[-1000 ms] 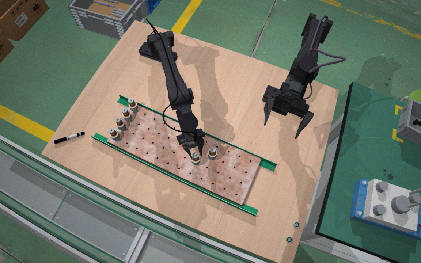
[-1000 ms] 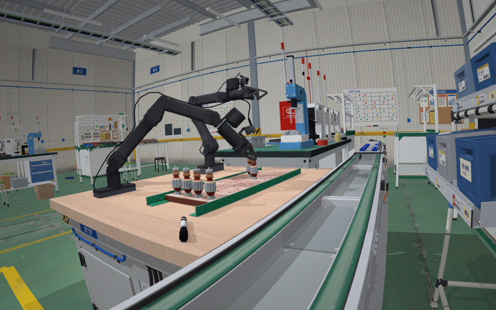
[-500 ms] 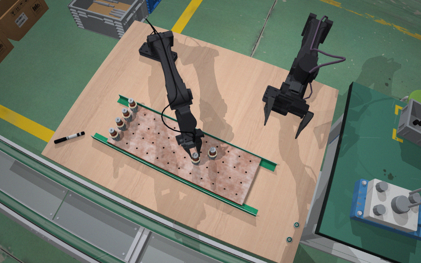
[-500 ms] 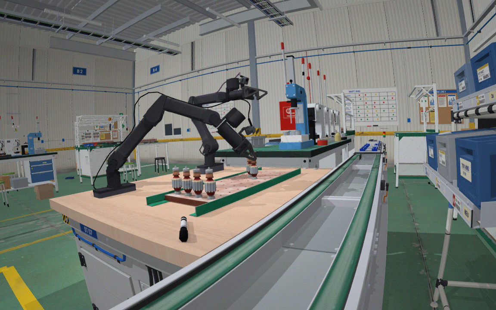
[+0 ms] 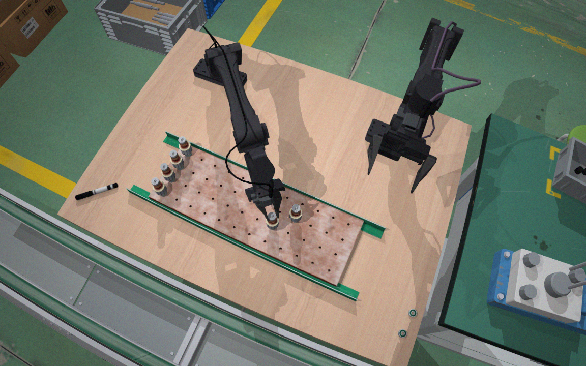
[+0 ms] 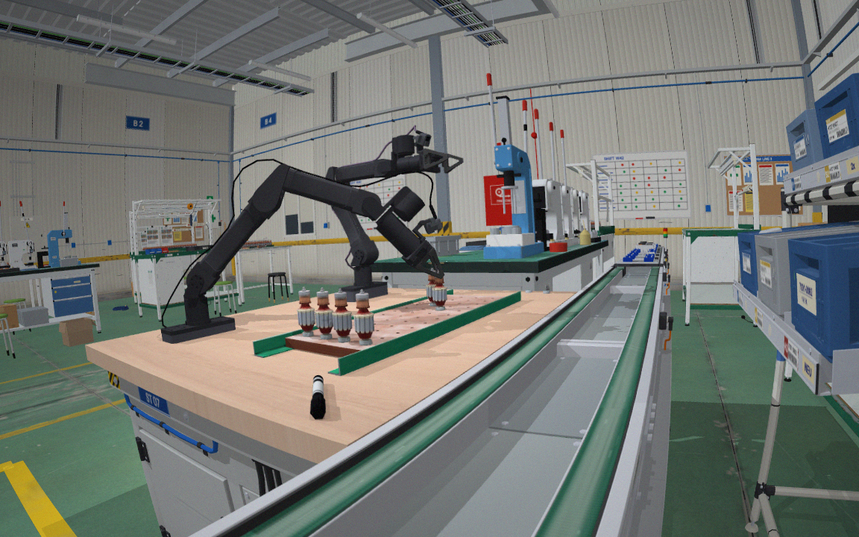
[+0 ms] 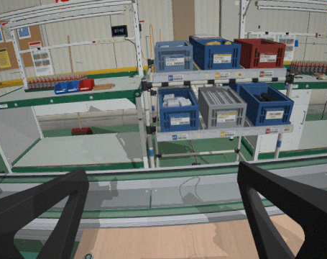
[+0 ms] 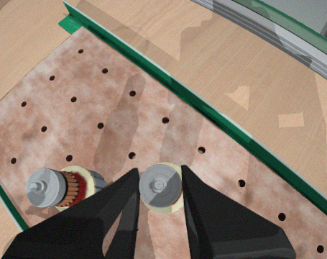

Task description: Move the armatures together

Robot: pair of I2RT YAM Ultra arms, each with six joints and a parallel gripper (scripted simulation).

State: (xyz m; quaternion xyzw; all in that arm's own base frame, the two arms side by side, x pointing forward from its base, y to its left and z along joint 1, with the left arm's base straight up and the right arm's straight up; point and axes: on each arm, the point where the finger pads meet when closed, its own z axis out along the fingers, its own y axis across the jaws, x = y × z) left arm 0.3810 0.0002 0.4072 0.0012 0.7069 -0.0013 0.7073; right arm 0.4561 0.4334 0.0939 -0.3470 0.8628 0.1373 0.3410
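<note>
Right now my right hand is 100 mm above the board, 80 mm to the left of it and 30 mm past it. Round my right hand: marker 590 mm to the right, 140 mm ahead, 110 mm below.
</note>
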